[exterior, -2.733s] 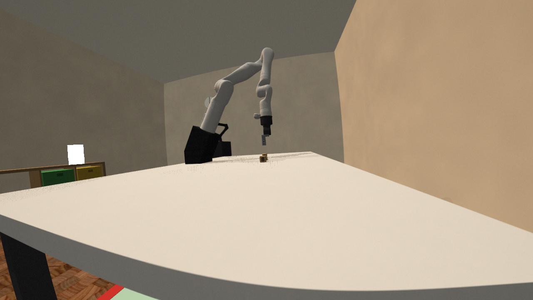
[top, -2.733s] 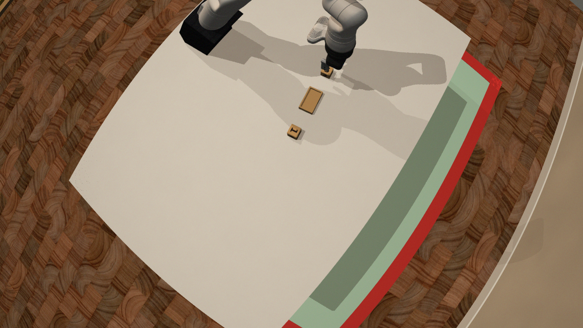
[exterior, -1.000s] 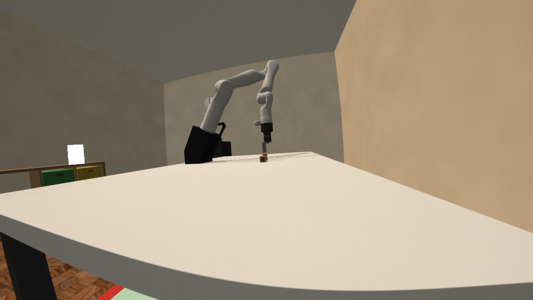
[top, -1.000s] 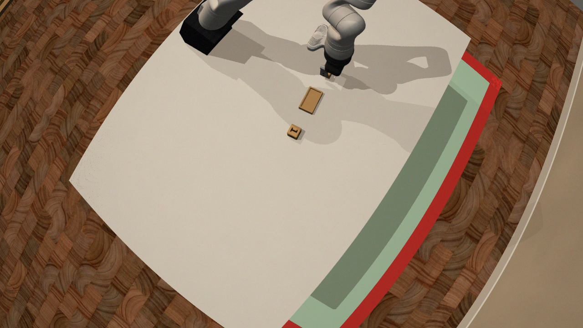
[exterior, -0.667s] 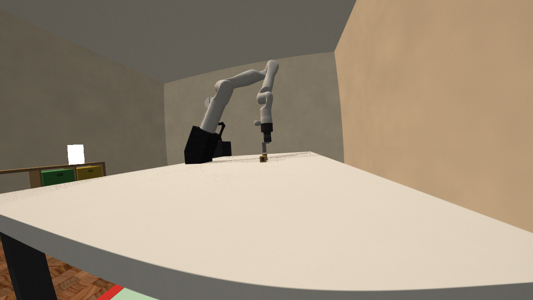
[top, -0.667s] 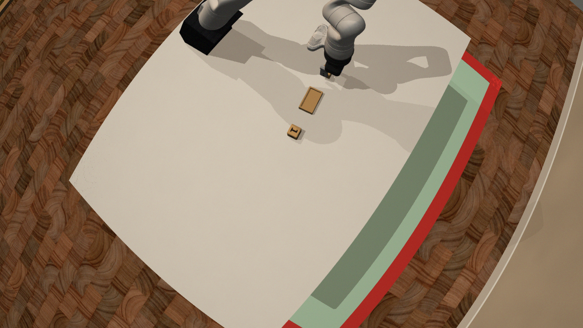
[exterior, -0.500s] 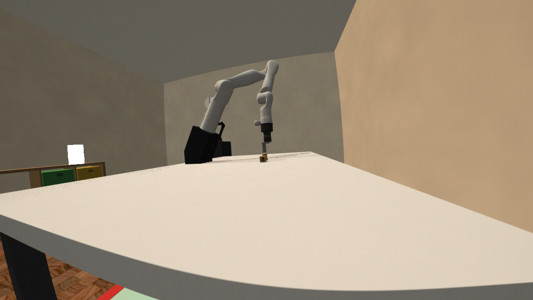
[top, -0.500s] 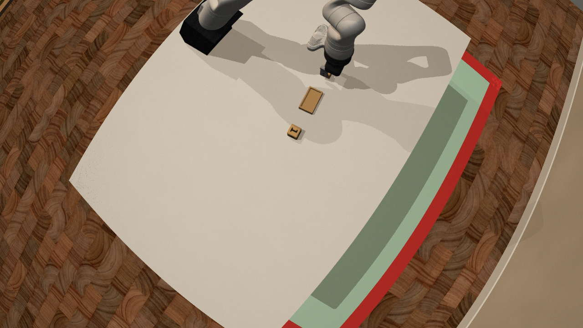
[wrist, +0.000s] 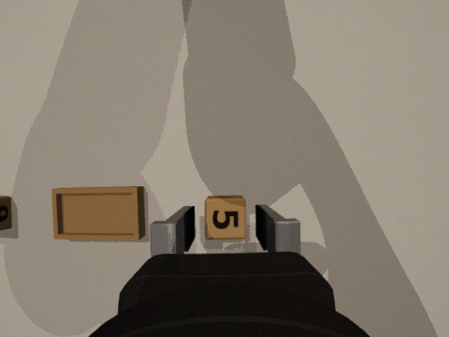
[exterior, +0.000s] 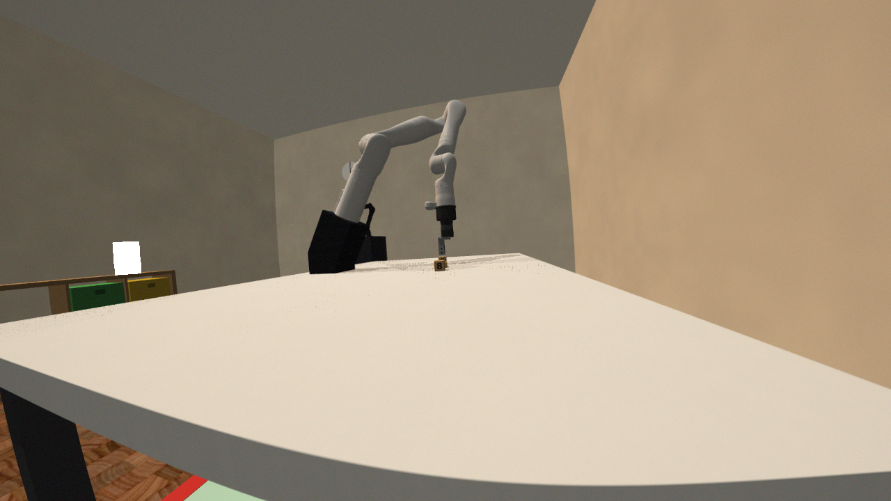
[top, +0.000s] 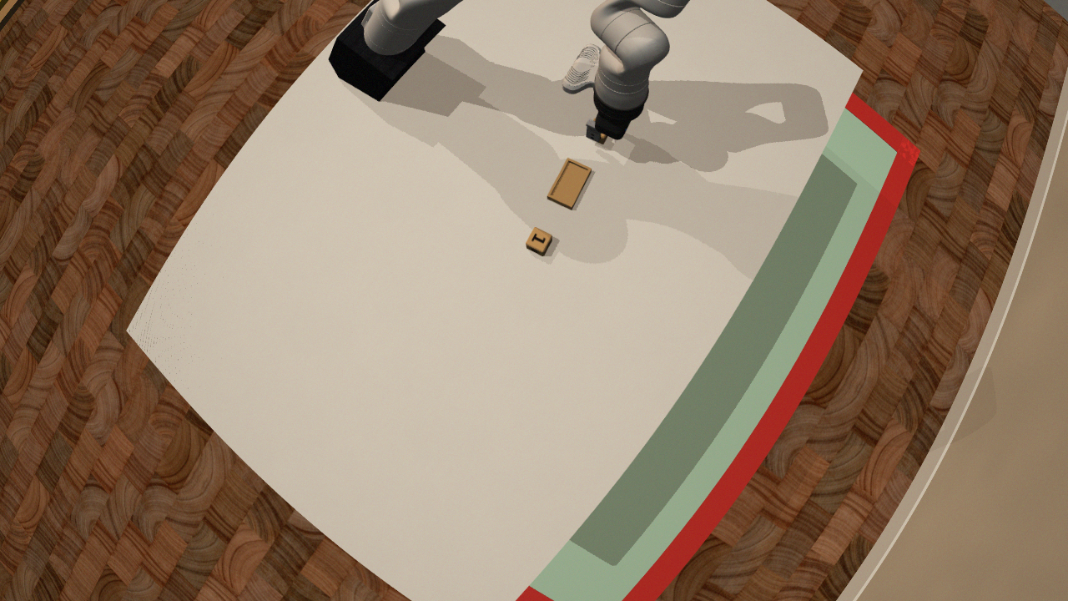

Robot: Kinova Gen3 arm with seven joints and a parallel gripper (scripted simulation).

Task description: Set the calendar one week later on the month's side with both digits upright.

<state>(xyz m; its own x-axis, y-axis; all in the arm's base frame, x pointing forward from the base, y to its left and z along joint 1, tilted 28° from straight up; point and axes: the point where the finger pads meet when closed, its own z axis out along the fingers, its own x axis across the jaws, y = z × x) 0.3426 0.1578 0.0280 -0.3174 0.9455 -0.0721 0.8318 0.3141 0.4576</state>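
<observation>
Now: the wooden tray 3 cm ahead of my hand, 10 cm to the right of it and 5 cm below it.
</observation>
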